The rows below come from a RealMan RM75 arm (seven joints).
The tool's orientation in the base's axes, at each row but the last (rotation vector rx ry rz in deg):
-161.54, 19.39, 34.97
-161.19, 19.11, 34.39
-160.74, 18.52, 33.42
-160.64, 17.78, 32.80
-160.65, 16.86, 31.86
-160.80, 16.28, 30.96
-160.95, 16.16, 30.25
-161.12, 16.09, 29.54
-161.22, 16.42, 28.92
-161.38, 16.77, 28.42
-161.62, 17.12, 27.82
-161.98, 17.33, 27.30
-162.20, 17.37, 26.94
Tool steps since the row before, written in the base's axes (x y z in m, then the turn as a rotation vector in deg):
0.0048, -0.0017, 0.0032, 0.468, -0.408, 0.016
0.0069, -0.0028, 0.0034, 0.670, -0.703, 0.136
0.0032, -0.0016, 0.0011, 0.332, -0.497, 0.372
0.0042, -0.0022, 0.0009, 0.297, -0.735, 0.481
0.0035, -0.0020, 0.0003, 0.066, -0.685, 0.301
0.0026, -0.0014, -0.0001, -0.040, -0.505, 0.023
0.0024, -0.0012, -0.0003, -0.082, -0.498, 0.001
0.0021, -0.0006, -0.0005, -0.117, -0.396, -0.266
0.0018, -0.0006, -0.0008, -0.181, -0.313, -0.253
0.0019, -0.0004, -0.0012, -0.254, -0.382, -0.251
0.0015, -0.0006, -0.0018, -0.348, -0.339, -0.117
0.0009, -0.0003, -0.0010, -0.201, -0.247, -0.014
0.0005, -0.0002, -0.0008, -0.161, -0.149, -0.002
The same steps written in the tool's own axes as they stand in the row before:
0.0032, -0.0003, -0.0051, 0.479, 0.255, -0.302
0.0052, 0.0001, -0.0063, 0.658, 0.456, -0.567
0.0027, 0.0004, -0.0026, 0.223, 0.304, -0.594
0.0037, 0.0008, -0.0029, 0.184, 0.515, -0.749
0.0033, 0.0010, -0.0021, 0.039, 0.564, -0.494
0.0026, 0.0007, -0.0012, 0.025, 0.482, -0.157
0.0025, 0.0006, -0.0009, -0.006, 0.490, -0.121
0.0022, 0.0002, -0.0004, 0.047, 0.462, 0.160
0.0020, 0.0003, 0.0000, -0.029, 0.396, 0.193
0.0022, 0.0002, 0.0004, -0.086, 0.478, 0.193
0.0021, 0.0006, 0.0010, -0.227, 0.431, 0.112
0.0012, 0.0003, 0.0006, -0.141, 0.286, 0.001
0.0008, 0.0002, 0.0005, -0.124, 0.181, 0.006

